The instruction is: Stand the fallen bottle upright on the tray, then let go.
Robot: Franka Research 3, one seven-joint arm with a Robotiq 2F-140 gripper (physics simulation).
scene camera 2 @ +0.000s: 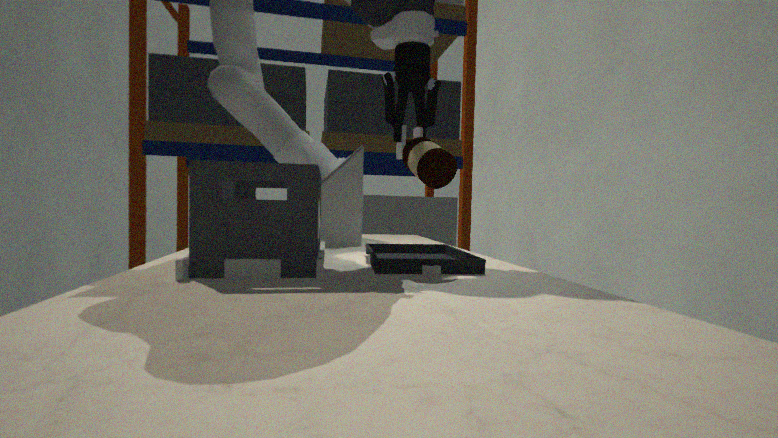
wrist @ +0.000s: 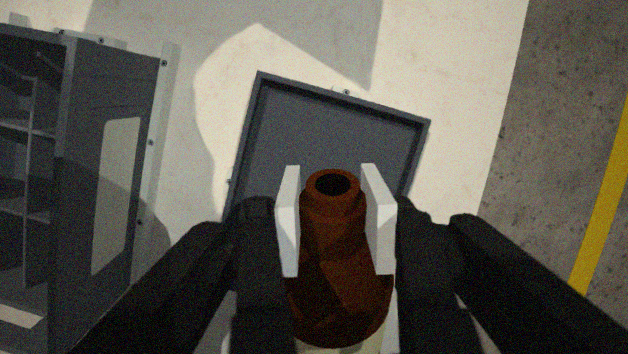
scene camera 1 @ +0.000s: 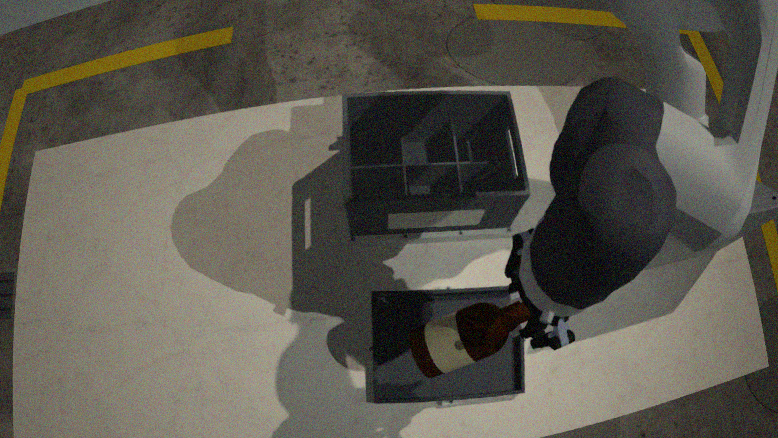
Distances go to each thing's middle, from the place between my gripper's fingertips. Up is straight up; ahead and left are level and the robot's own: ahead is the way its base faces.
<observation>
Right now my hand is 7 cm short of the brown bottle (scene camera 1: 478, 331), 2 cm to the right of it and 1 cm above it.
</observation>
